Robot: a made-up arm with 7 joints. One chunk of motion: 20 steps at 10 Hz.
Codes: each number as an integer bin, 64 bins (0 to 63) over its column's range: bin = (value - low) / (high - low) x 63, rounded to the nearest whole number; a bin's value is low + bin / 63 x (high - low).
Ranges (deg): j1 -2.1..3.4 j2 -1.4..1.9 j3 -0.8..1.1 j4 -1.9..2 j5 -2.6..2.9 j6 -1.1..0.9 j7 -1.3..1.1
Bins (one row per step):
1: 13 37 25 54 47 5 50
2: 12 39 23 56 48 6 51
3: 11 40 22 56 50 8 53
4: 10 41 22 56 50 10 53
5: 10 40 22 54 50 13 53
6: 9 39 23 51 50 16 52
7: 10 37 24 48 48 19 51
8: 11 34 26 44 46 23 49
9: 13 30 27 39 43 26 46
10: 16 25 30 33 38 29 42
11: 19 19 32 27 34 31 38
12: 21 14 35 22 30 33 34
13: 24 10 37 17 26 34 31
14: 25 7 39 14 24 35 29
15: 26 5 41 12 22 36 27
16: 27 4 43 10 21 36 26
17: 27 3 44 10 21 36 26
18: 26 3 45 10 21 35 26
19: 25 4 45 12 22 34 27
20: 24 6 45 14 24 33 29
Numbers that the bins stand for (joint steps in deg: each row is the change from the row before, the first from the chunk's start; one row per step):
1: -0.965 0.538 -0.046 1.443 1.503 -0.941 0.605
2: -1.052 0.643 -0.106 1.567 1.590 -0.910 0.643
3: -1.140 0.695 -0.137 1.567 1.765 -0.846 0.719
4: -1.227 0.748 -0.137 1.567 1.765 -0.783 0.719
5: -1.227 0.695 -0.137 1.443 1.765 -0.687 0.719
6: -1.314 0.643 -0.106 1.257 1.765 -0.592 0.681
7: -1.227 0.538 -0.076 1.071 1.590 -0.497 0.643
8: -1.140 0.381 -0.016 0.824 1.416 -0.370 0.567
9: -0.965 0.171 0.014 0.514 1.154 -0.275 0.452
10: -0.703 -0.090 0.105 0.143 0.717 -0.179 0.300
11: -0.441 -0.405 0.165 -0.229 0.368 -0.116 0.148
12: -0.267 -0.667 0.256 -0.538 0.019 -0.052 -0.005
13: -0.005 -0.876 0.316 -0.848 -0.330 -0.021 -0.119
14: 0.083 -1.033 0.376 -1.033 -0.505 0.011 -0.195
15: 0.170 -1.138 0.437 -1.157 -0.679 0.043 -0.271
16: 0.257 -1.190 0.497 -1.281 -0.767 0.043 -0.310
17: 0.257 -1.243 0.527 -1.281 -0.767 0.043 -0.310
18: 0.170 -1.243 0.557 -1.281 -0.767 0.011 -0.310
19: 0.083 -1.190 0.557 -1.157 -0.679 -0.021 -0.271
20: -0.005 -1.086 0.557 -1.033 -0.505 -0.052 -0.195

